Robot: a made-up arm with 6 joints.
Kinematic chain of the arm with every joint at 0, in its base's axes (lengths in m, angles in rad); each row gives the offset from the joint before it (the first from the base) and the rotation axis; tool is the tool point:
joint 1: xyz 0 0 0.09 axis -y
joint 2: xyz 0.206 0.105 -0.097 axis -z
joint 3: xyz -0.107 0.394 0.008 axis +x
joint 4: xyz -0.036 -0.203 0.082 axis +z
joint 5: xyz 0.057 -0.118 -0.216 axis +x
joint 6: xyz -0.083 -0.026 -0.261 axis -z
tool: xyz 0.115 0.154 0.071
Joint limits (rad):
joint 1: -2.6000..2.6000
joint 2: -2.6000..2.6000
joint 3: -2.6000..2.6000
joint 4: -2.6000..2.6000
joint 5: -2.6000..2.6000
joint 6: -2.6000..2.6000
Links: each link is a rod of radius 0.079 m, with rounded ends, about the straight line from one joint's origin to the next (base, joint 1, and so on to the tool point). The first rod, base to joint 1, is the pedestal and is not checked.
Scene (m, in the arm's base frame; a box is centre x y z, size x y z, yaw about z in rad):
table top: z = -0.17
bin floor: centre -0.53 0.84 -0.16 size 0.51 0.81 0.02 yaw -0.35
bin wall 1: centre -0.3 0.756 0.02 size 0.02 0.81 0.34 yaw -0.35
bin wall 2: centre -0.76 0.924 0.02 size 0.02 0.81 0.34 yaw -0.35
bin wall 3: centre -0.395 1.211 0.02 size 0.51 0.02 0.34 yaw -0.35
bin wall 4: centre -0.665 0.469 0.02 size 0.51 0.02 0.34 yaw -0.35
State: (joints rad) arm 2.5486 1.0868 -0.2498 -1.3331 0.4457 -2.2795
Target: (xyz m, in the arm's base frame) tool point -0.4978 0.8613 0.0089
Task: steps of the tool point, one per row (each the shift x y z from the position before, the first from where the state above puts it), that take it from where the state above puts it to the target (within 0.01 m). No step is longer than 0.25 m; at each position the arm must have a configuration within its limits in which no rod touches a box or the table.
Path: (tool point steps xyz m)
1: 0.2173 -0.0233 -0.1202
2: 0.0603 0.0024 -0.1762
3: -0.0635 0.0264 -0.0927
4: -0.0550 0.0402 0.0502
5: -0.1224 0.0858 0.1030
6: -0.0599 0.1044 0.0967
7: 0.0133 0.1181 0.0584
8: -0.1734 0.0116 -0.0568
9: -0.1404 0.0081 -0.1197
10: -0.0856 0.0049 -0.1655
11: -0.0175 0.0019 -0.1876

